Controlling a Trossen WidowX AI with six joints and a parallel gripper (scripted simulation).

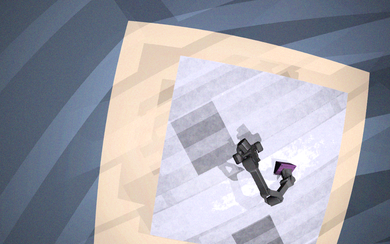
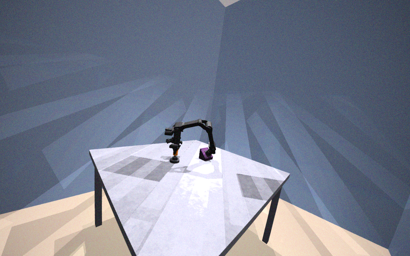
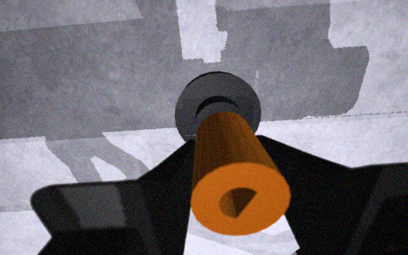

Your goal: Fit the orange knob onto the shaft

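The orange knob is 20 mm above my gripper tip. Also, from my gripper tip: short shaft (40 mm below).
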